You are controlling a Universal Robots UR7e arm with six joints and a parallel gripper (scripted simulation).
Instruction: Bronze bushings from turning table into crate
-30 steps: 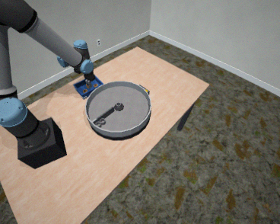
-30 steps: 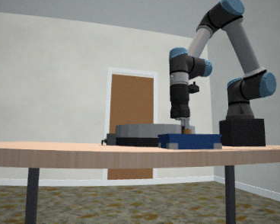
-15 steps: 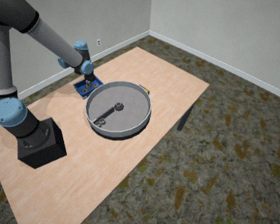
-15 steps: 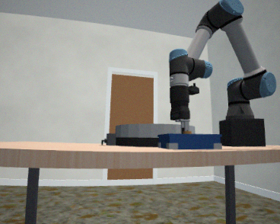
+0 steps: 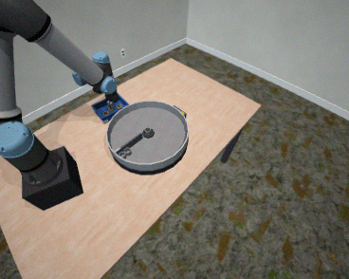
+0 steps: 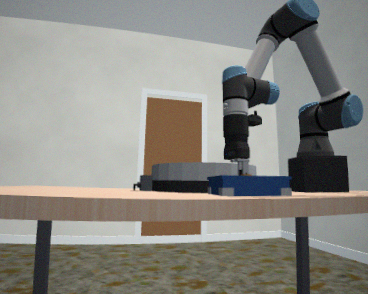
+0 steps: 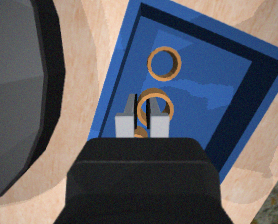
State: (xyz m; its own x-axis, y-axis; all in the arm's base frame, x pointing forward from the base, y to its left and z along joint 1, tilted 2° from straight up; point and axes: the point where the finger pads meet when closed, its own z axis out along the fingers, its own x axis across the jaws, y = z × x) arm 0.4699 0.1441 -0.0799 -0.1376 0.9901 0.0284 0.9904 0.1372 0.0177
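Right now my hand is 3 cm to the right of the blue crate, 3 cm above it and 1 cm short of it. The rest, counted from my hand: grey turning table: 31 cm to the right, 2 cm behind.
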